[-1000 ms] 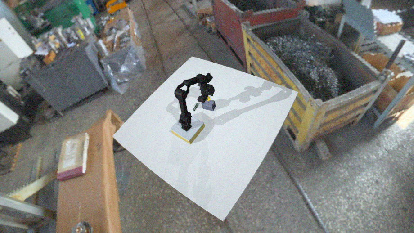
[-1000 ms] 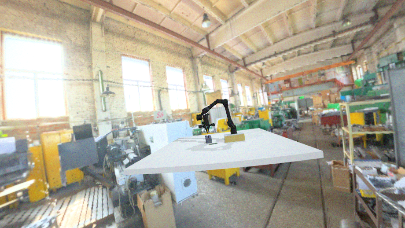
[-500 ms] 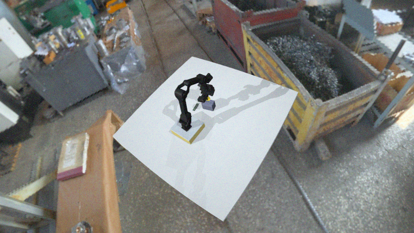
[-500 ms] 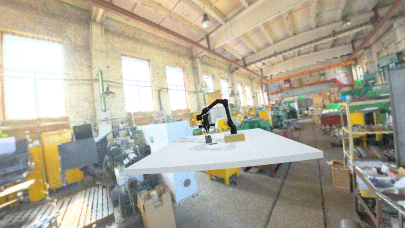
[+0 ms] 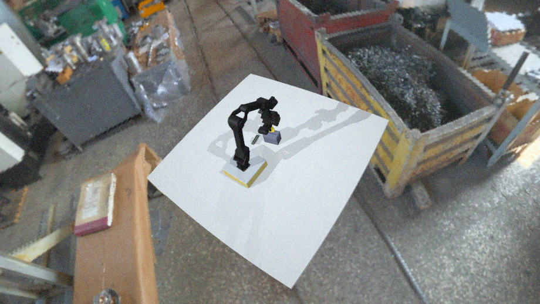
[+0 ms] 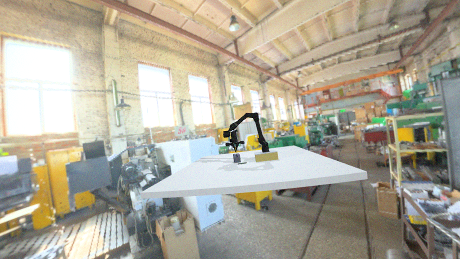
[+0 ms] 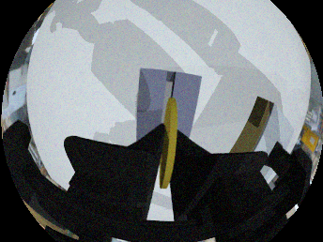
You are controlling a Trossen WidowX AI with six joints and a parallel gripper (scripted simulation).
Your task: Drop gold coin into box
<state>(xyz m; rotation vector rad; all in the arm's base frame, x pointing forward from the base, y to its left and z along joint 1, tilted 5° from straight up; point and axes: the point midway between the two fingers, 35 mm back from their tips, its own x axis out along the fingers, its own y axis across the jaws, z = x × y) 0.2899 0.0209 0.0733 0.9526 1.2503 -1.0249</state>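
Now: the gold coin 2 cm above my gripper tip.
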